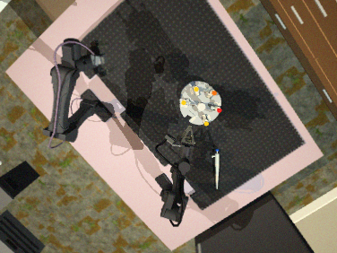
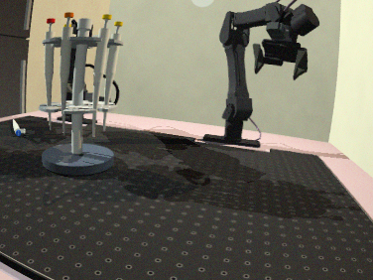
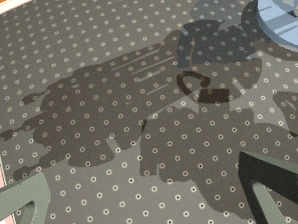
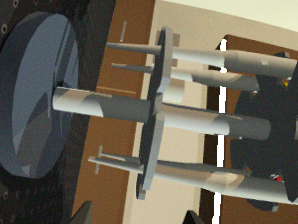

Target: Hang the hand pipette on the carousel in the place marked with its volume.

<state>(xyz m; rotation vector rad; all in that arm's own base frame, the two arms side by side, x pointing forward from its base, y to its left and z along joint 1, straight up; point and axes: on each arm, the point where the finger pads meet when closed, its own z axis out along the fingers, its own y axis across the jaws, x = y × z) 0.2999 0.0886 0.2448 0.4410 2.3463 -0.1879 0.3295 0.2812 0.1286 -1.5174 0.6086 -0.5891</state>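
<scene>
My right gripper is now 50 mm past the pipette, 310 mm to the left of it and 110 mm above it.
</scene>
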